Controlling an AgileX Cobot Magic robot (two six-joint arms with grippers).
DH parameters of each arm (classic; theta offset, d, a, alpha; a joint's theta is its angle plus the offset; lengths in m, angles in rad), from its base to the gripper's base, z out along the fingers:
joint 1: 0 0.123 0 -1.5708
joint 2: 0.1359 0 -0.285 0
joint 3: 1.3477 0 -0.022 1.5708
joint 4: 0 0.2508 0 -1.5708
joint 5: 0 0 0.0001 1.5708
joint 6: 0 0.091 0 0
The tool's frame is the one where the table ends.
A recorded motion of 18 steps. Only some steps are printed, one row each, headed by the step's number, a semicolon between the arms.
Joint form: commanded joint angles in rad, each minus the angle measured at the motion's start. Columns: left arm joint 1, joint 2, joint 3, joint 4, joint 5, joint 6; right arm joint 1, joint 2, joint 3, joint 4, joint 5, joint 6.
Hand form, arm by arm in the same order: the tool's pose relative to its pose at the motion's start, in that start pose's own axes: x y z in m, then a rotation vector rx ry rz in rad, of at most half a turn. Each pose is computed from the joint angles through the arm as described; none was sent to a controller.
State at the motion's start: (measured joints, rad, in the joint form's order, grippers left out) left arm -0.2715 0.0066 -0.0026 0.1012 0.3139 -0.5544; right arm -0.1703 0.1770 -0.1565 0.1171 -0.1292 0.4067
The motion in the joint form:
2: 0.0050 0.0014 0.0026 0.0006 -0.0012 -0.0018; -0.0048 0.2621 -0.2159 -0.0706 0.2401 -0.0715
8: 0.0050 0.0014 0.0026 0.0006 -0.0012 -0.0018; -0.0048 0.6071 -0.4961 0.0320 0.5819 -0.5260
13: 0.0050 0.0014 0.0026 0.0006 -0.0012 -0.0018; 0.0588 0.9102 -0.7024 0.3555 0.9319 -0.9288
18: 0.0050 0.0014 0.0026 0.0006 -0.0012 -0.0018; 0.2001 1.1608 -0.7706 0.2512 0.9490 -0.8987
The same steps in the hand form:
2: 0.0006 0.0006 0.0003 -0.0057 0.0003 -0.0022; -0.0186 0.0130 0.0400 0.1110 0.2635 -0.1421
8: 0.0006 0.0006 0.0003 -0.0057 0.0003 -0.0022; -0.0236 0.0229 0.0999 0.1143 0.6886 -0.4694
13: 0.0006 0.0006 0.0003 -0.0057 0.0003 -0.0022; 0.0089 0.0475 0.1448 -0.1850 1.1355 -0.4738
18: 0.0006 0.0006 0.0003 -0.0057 0.0003 -0.0022; 0.0674 0.0517 0.1753 -0.2441 1.3813 -0.5625

